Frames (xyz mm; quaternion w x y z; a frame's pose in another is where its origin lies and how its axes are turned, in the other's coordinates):
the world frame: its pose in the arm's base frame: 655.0 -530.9 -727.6 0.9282 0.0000 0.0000 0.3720
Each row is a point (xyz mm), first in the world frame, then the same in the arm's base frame.
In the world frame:
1: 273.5 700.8 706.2
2: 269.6 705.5 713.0
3: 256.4 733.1 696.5
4: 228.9 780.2 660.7
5: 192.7 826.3 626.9
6: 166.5 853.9 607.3
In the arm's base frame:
1: 368.8 164.8 -21.4
2: 362.7 165.5 -14.6
3: 334.1 176.4 -31.1
4: 281.7 191.4 -66.9
5: 223.7 199.8 -100.7
6: 185.7 201.6 -120.3

